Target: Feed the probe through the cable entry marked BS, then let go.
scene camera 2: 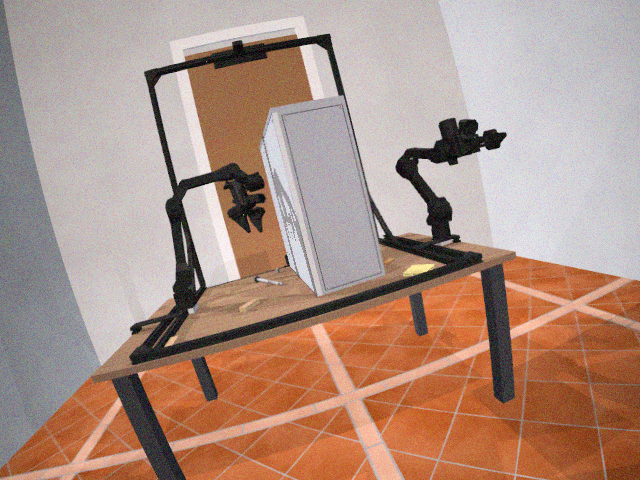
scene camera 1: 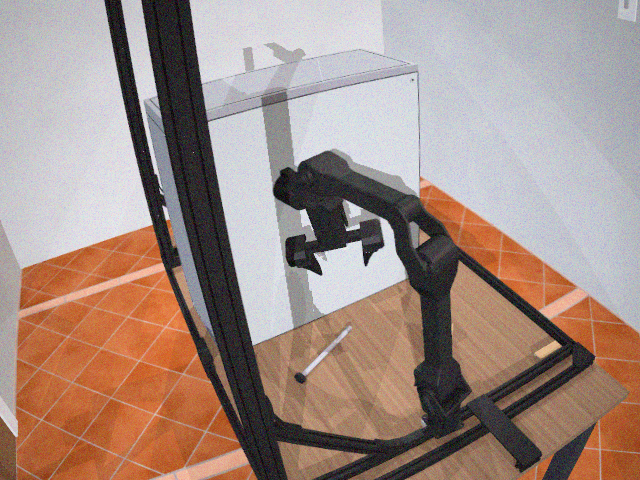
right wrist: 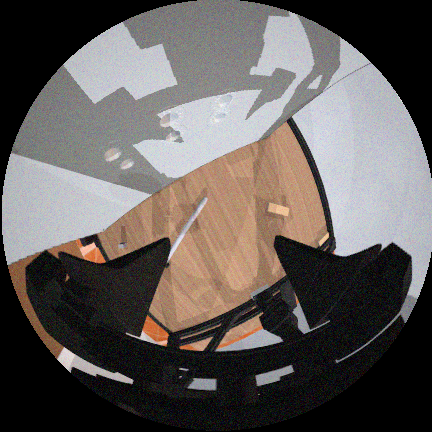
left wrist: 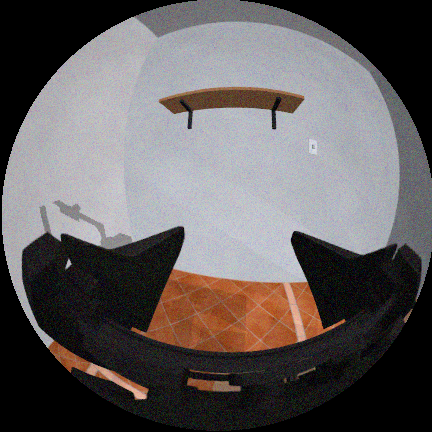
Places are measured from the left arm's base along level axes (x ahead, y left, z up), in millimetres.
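Pixels of known places: left gripper, fingertip midpoint: (scene camera 2: 495, 135) (left wrist: 239, 234); right gripper, fingertip midpoint: (scene camera 2: 255, 232) (scene camera 1: 343, 269) (right wrist: 222, 242); left arm's base at its link origin: (scene camera 2: 442, 238); right arm's base at its link origin: (scene camera 2: 187, 307) (scene camera 1: 442, 422) (right wrist: 263, 297).
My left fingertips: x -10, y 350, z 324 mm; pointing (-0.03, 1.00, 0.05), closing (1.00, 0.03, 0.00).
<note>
Ahead of a thing's pixels: the offset from my left fingertips to its top centre. "*": to the spot under its first point.
The probe {dx +679, dy -566, dz -319 mm} (scene camera 1: 325, 352) (scene camera 2: 269, 280) (right wrist: 187, 231), a thin pale rod with a dark end cap, lies on the table in front of the white cabinet (scene camera 1: 356, 124) (scene camera 2: 330, 196) (right wrist: 45, 180). Several round holes show low on the cabinet's front in the right wrist view, such as one hole {* dx +554, dy -554, dz -142 mm} (right wrist: 112, 154) at the left; no BS mark is legible. In scene camera 1 the arm and shadow cover that area. My right gripper (scene camera 1: 343, 268) (scene camera 2: 254, 230) (right wrist: 222, 242) is open and empty, pointing down above the table, higher than the probe. My left gripper (scene camera 2: 504, 136) (left wrist: 239, 234) is open and empty, facing away from the cabinet.
A small wooden block {dx +771, dy -317, dz -329 mm} (scene camera 2: 249, 304) (right wrist: 278, 209) lies on the table, and another block {dx +1001, dy -166, dz -329 mm} (scene camera 1: 547, 349) lies by the frame rail. A yellow piece {dx +266, dy -127, dz -332 mm} (scene camera 2: 418, 269) lies right of the cabinet in scene camera 2. A black frame post (scene camera 1: 199, 206) rises in front of the cabinet.
</note>
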